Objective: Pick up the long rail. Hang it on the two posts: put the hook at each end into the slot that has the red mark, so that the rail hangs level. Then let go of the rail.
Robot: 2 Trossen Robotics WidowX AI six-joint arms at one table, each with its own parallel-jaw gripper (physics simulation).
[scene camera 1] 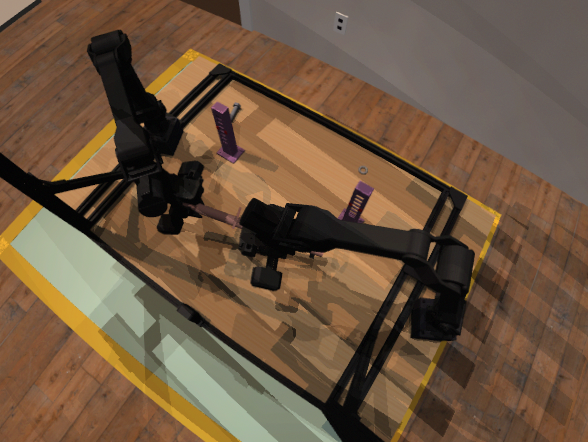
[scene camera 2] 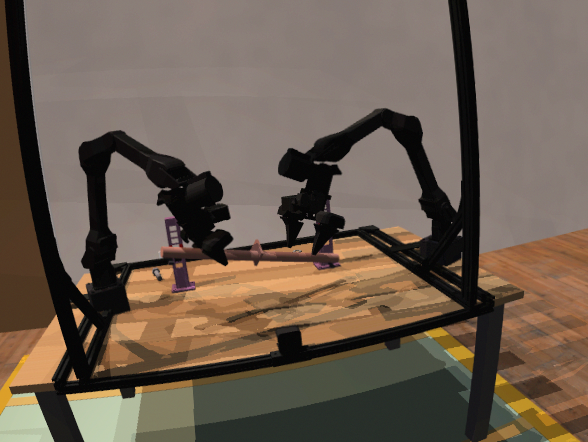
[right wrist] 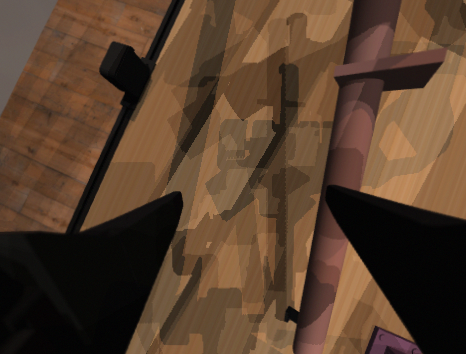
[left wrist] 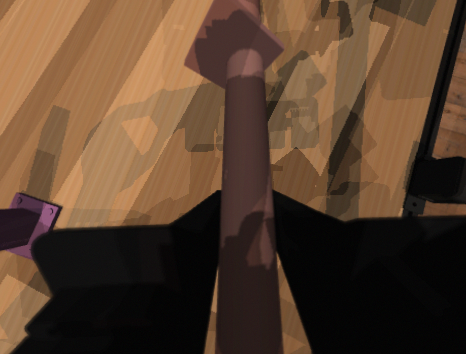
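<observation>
The long pinkish rail is held above the table, in front of the posts. My left gripper is shut on it near its left end. A square collar sits mid-rail; a dark hook shows near the right end. My right gripper is open and empty above the rail's right half; the rail passes under one fingertip in its wrist view. The left purple post has a red mark. The right purple post is partly hidden, its mark unseen.
A grey bolt lies by the left post. A small ring lies behind the right post. A black frame edges the table, with a dark box on its front bar.
</observation>
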